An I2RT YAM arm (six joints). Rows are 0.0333 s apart.
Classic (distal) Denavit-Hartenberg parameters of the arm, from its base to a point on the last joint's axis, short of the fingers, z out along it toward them. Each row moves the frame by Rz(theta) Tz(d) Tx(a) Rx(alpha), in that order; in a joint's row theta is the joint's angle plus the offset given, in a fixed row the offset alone. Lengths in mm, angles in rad.
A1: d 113.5  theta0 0  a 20  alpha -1.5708
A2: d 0  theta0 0  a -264  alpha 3.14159
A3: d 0  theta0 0.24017  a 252.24  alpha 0
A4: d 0  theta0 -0.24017  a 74  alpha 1.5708
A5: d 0  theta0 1.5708  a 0  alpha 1.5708
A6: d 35.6  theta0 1.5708  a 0  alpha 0
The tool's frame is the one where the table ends.
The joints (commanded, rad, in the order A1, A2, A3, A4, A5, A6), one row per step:
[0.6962, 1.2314, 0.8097, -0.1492, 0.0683, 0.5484]
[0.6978, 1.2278, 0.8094, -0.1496, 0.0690, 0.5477]
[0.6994, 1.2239, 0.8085, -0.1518, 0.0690, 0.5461]
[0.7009, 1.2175, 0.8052, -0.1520, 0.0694, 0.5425]
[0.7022, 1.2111, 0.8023, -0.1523, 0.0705, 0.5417]
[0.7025, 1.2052, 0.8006, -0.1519, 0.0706, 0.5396]
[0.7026, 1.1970, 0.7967, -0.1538, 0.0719, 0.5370]
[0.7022, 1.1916, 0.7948, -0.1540, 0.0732, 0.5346]
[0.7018, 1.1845, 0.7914, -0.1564, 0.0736, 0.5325]
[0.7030, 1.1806, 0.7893, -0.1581, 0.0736, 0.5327]
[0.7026, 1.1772, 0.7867, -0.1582, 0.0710, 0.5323]
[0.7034, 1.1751, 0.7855, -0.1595, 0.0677, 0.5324]
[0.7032, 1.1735, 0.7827, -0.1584, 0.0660, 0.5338]
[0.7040, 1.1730, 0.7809, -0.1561, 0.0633, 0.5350]
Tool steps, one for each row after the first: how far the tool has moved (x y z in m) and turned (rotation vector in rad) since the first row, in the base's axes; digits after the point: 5 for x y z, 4 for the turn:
[-0.00070, -0.00005, 0.00077, 0.0011, -0.0028, 0.0014]
[-0.00158, -0.00023, 0.00124, 0.0005, -0.0042, 0.0038]
[-0.00281, -0.00075, 0.00170, -0.0003, -0.0083, 0.0069]
[-0.00397, -0.00132, 0.00228, 0.0008, -0.0115, 0.0077]
[-0.00479, -0.00191, 0.00320, 0.0023, -0.0161, 0.0090]
[-0.00608, -0.00303, 0.00371, 0.0015, -0.0197, 0.0094]
[-0.00674, -0.00379, 0.00437, 0.0014, -0.0238, 0.0092]
[-0.00783, -0.00487, 0.00471, 0.0006, -0.0260, 0.0095]
[-0.00870, -0.00519, 0.00478, 0.0008, -0.0260, 0.0106]
[-0.00927, -0.00569, 0.00470, 0.0021, -0.0258, 0.0126]
[-0.00986, -0.00576, 0.00467, 0.0032, -0.0244, 0.0162]
[-0.01019, -0.00604, 0.00419, 0.0048, -0.0230, 0.0167]
[-0.01047, -0.00587, 0.00391, 0.0074, -0.0223, 0.0191]

